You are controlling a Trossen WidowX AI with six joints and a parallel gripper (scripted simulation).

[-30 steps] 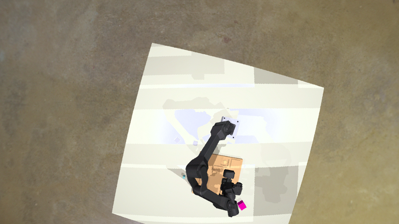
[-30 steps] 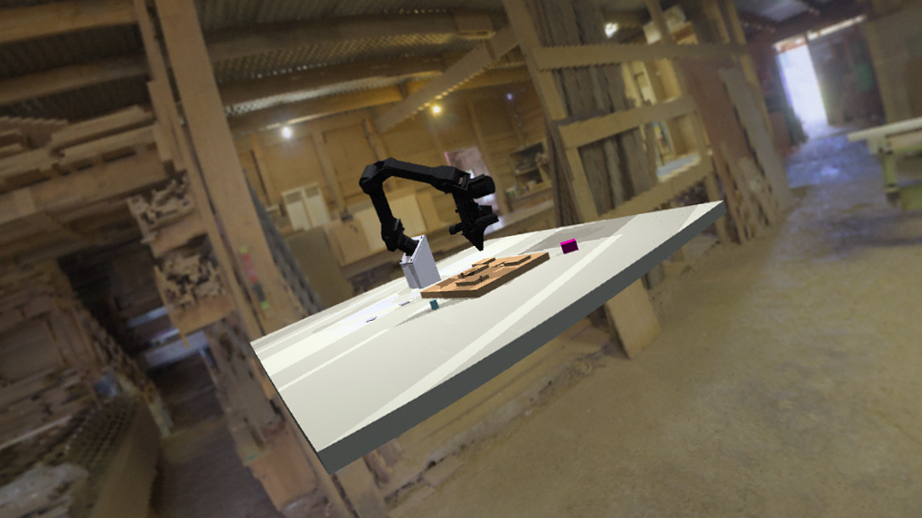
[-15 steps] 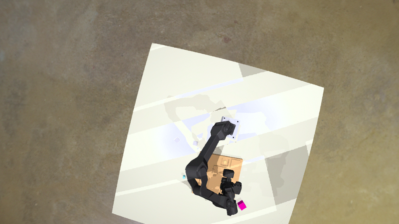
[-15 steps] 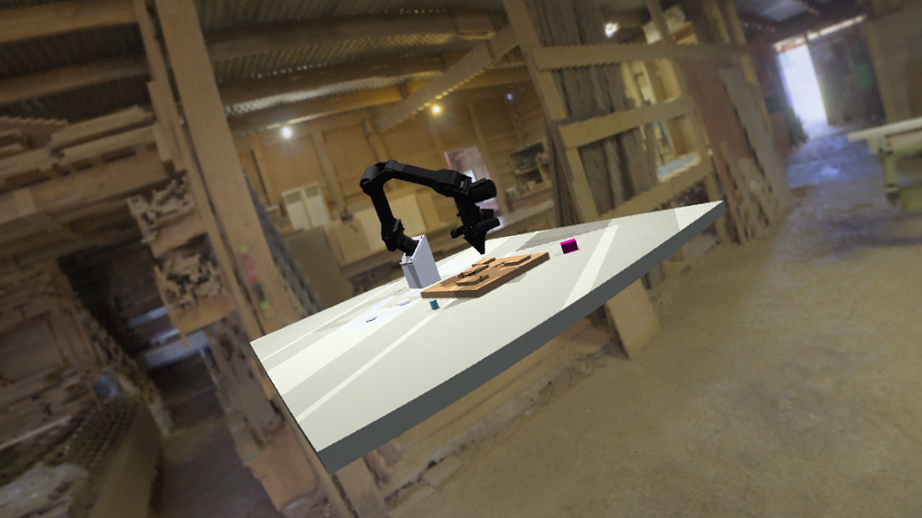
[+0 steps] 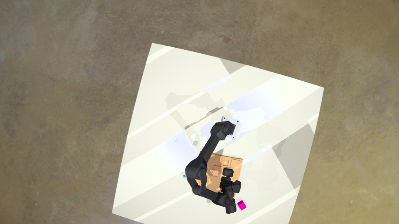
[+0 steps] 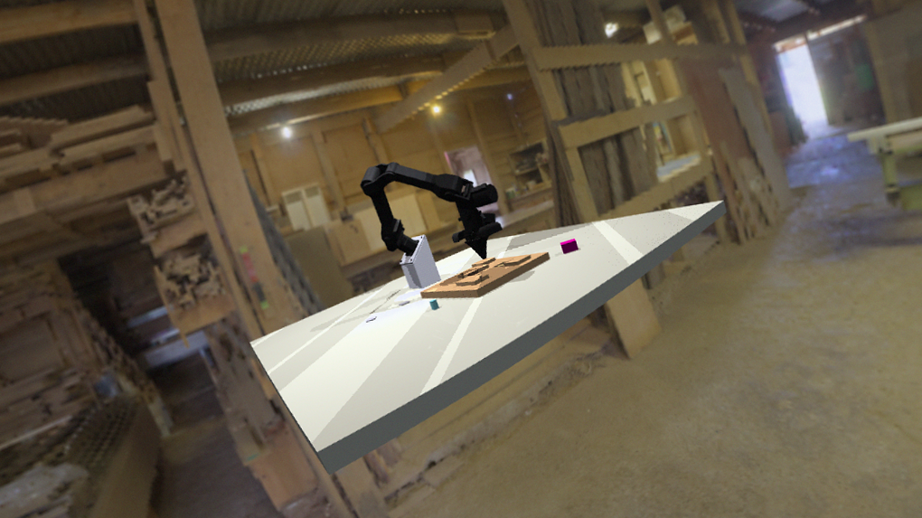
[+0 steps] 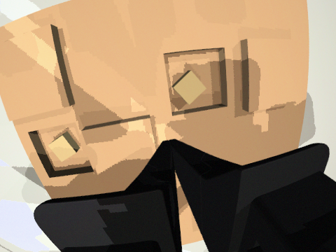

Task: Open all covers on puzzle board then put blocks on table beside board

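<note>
Now: gripper tip 3 cm to the left of the tan wooden puzzle board and 4 cm above it. Round my gripper tip: teal block 10 cm ahead, 25 cm to the right, 4 cm below; magenta block 16 cm ahead, 20 cm to the left, 4 cm below.
</note>
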